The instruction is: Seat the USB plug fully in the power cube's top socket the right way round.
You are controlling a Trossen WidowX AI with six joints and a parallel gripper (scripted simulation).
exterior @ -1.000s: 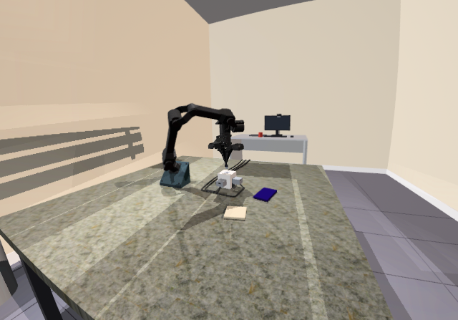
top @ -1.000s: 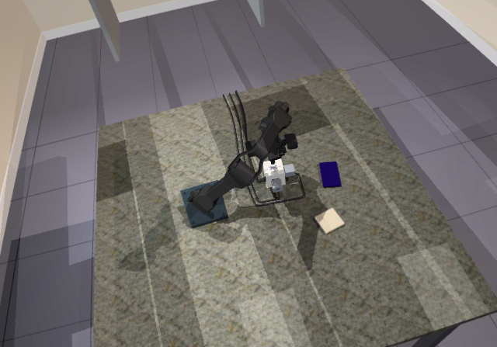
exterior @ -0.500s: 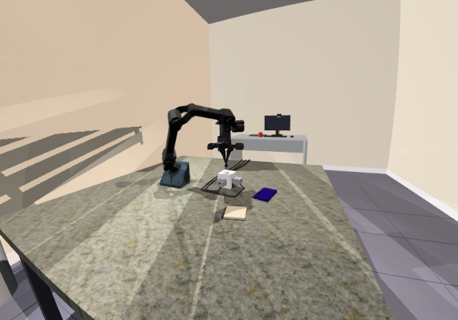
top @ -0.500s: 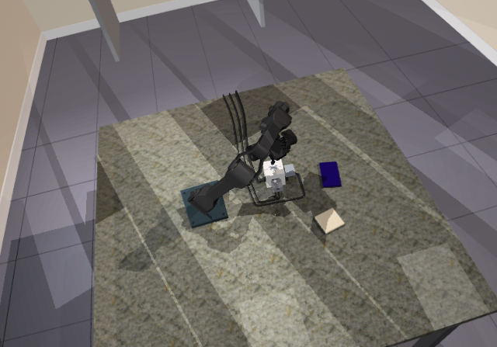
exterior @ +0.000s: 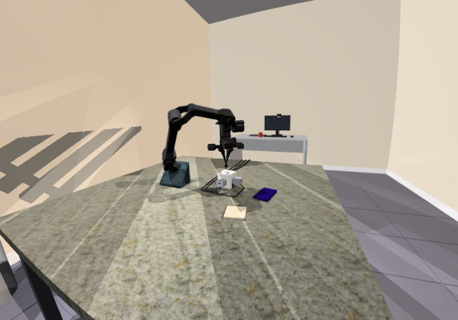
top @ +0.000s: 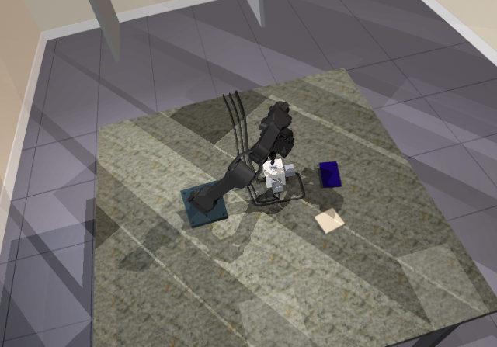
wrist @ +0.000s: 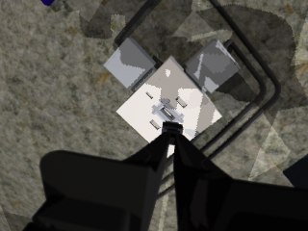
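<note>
My gripper tip is now 2 cm above the dark USB plug. The rest, counted from my gripper tip: dark blue flat block (22 cm ahead, 6 cm to the right, 13 cm below); then USB socket (1 cm to the left, 7 cm below); then beige flat block (13 cm ahead, 26 cm to the right, 13 cm below).
</note>
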